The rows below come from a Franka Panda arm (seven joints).
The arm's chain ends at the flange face. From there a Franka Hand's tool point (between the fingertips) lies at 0.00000 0.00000 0.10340 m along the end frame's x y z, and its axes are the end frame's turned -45 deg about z.
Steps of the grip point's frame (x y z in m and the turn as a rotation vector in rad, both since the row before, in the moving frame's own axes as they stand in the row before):
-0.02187, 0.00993, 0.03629, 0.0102, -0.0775, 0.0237
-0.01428, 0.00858, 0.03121, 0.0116, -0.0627, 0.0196
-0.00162, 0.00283, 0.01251, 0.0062, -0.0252, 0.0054
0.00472, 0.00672, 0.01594, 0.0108, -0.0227, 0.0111
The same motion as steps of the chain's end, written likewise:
-0.00198, 0.01765, 0.03661, -0.0476, -0.0620, 0.0237
0.00143, 0.01248, 0.03142, -0.0361, -0.0525, 0.0196
0.00315, 0.00176, 0.01254, -0.0134, -0.0222, 0.0054
0.01054, 0.00056, 0.01597, -0.0084, -0.0237, 0.0111

